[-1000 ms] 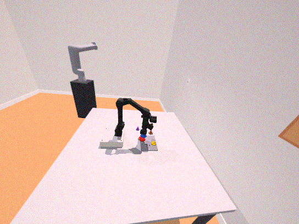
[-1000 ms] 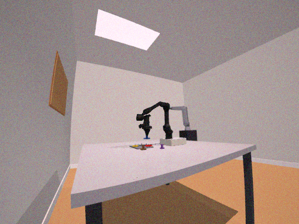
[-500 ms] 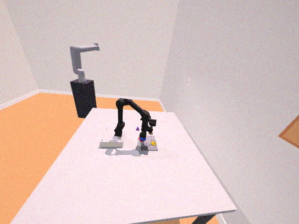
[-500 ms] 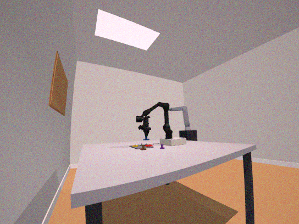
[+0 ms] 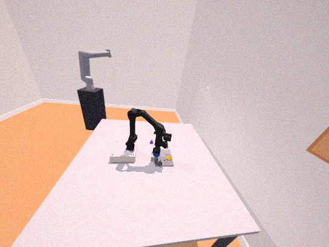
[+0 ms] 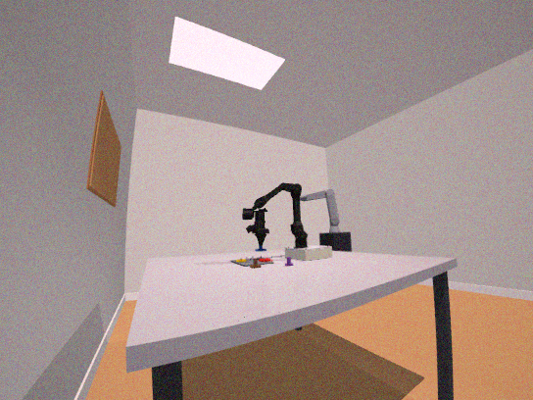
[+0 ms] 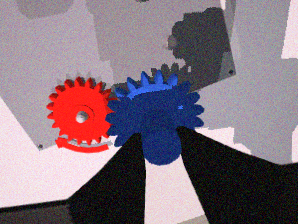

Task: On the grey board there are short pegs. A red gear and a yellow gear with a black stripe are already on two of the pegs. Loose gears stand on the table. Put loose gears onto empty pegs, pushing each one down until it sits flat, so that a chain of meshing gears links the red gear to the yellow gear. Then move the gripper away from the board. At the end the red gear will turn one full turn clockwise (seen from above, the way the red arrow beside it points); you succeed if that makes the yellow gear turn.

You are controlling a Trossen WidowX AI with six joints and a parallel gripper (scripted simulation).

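Now: the blue gear 10 mm below my gripper tip. Round my gripper tip: yellow gear: 120 mm ahead, 70 mm below, 20 mm to the left; brown gear: 190 mm to the left, 100 mm ahead, 70 mm below; red gear: 70 mm below, 60 mm to the left.
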